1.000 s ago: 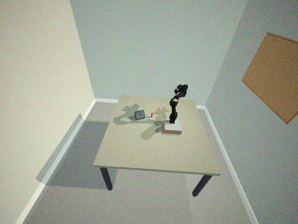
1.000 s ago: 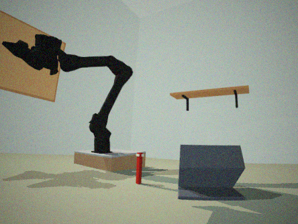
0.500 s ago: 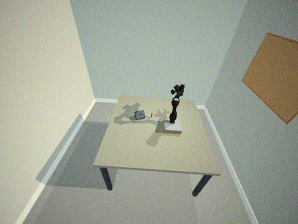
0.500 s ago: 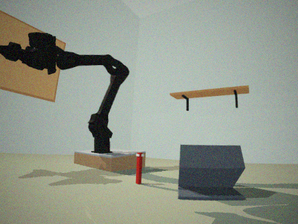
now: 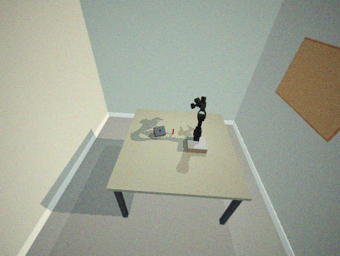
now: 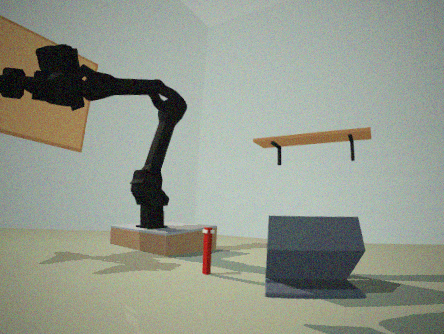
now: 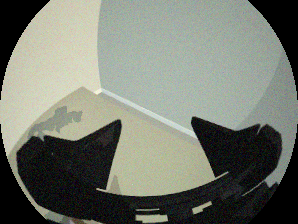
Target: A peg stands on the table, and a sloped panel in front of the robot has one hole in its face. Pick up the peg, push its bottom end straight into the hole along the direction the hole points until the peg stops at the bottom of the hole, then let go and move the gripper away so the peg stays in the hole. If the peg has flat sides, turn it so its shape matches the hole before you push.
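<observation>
The red peg lies 310 mm to the left of my gripper tip, 240 mm below it and 220 mm ahead of it. Also, from my gripper tip: grey sloped panel (390 mm ahead, 350 mm to the left, 240 mm below).
</observation>
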